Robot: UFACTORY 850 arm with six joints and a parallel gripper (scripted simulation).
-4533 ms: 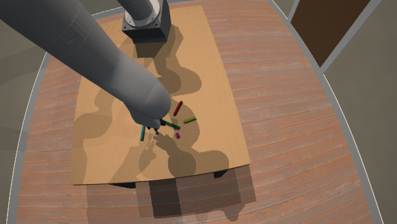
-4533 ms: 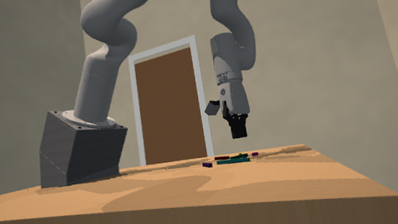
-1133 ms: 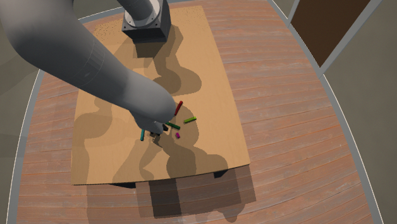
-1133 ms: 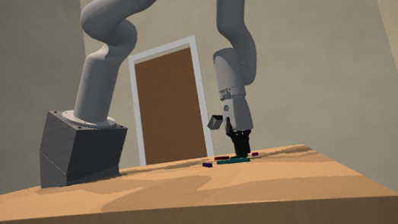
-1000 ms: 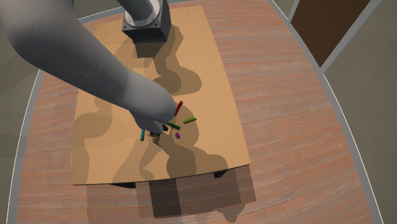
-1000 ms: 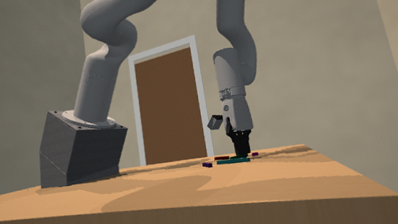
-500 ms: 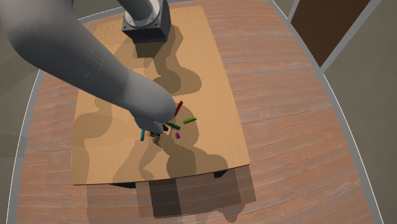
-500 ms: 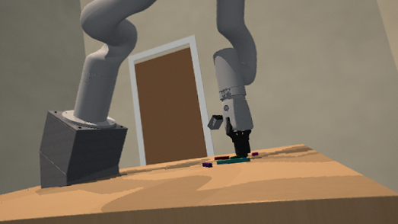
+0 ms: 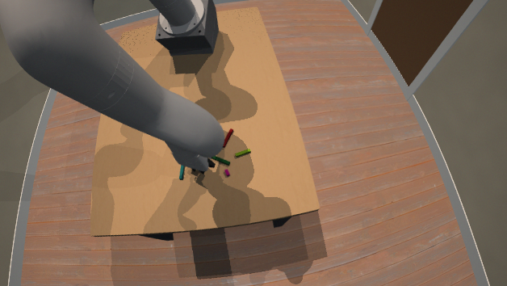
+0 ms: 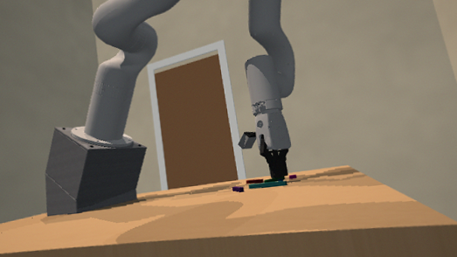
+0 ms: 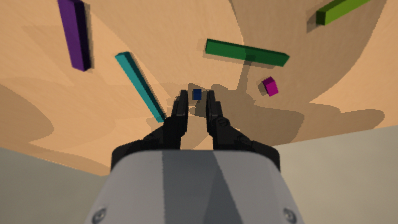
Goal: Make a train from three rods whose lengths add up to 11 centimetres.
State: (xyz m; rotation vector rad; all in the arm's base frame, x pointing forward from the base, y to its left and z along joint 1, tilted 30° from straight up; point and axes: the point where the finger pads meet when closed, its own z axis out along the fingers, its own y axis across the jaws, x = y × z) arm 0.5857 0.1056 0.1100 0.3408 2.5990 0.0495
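Now: hand 3 cm above the small blue rod. From my hand the other things lie so: turquoise rod: 2 cm behind, 6 cm to the right, 3 cm below; green rod: 4 cm behind, 6 cm to the left, 3 cm below; magenta rod: 1 cm ahead, 9 cm to the left, 3 cm below.
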